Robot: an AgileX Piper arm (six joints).
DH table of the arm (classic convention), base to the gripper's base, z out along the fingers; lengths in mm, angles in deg. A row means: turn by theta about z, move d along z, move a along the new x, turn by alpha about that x. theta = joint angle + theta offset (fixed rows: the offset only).
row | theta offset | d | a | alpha
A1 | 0 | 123 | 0 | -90
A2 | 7.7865 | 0 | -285 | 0
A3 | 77.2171 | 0 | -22 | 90
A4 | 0 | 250.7 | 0 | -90
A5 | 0 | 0 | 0 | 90
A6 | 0 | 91 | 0 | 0
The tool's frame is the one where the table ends.
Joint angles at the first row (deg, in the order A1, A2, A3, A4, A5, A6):
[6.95 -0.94 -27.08 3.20 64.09 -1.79]
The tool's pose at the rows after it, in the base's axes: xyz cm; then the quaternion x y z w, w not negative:
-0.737 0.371 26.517 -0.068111 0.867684 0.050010 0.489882
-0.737 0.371 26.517 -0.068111 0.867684 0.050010 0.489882
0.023 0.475 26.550 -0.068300 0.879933 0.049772 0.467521
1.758 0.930 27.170 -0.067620 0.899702 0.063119 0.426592
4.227 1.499 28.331 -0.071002 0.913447 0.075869 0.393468
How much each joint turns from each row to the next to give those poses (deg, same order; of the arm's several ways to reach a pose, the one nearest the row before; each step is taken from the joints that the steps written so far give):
[0.00 0.00 0.00 0.00 0.00 0.00]
[0.00 0.00 0.00 0.00 0.00 0.00]
[0.01 3.05 0.00 0.09 -0.12 0.00]
[0.00 7.31 -1.21 1.73 -0.97 0.00]
[0.01 9.21 -2.58 2.05 -2.51 -0.96]

